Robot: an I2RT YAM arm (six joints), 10 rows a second.
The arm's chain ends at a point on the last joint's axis. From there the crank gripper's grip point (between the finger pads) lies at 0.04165 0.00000 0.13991 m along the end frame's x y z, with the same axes.
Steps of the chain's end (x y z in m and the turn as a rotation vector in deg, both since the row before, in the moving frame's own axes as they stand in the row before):
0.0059, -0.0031, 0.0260, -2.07, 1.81, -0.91
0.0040, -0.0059, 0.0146, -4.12, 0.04, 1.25
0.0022, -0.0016, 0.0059, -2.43, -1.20, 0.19
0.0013, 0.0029, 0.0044, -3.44, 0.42, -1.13
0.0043, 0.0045, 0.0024, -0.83, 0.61, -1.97
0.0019, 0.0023, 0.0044, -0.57, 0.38, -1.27
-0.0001, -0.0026, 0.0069, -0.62, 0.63, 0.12
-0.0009, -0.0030, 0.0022, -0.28, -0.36, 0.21
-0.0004, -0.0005, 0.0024, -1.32, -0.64, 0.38
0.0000, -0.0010, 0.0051, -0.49, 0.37, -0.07
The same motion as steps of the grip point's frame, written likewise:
0.0103, 0.0012, 0.0245, -2.07, 1.81, -0.91
0.0040, 0.0051, 0.0142, -4.12, 0.04, 1.25
-0.0007, 0.0045, 0.0066, -2.43, -1.20, 0.19
0.0024, 0.0105, 0.0039, -3.44, 0.42, -1.13
0.0058, 0.0051, 0.0019, -0.83, 0.61, -1.97
0.0028, 0.0028, 0.0041, -0.57, 0.38, -1.27
0.0014, -0.0010, 0.0064, -0.62, 0.63, 0.12
-0.0018, -0.0022, 0.0025, -0.28, -0.36, 0.21
-0.0020, 0.0030, 0.0028, -1.32, -0.64, 0.38
0.0009, 0.0001, 0.0048, -0.49, 0.37, -0.07

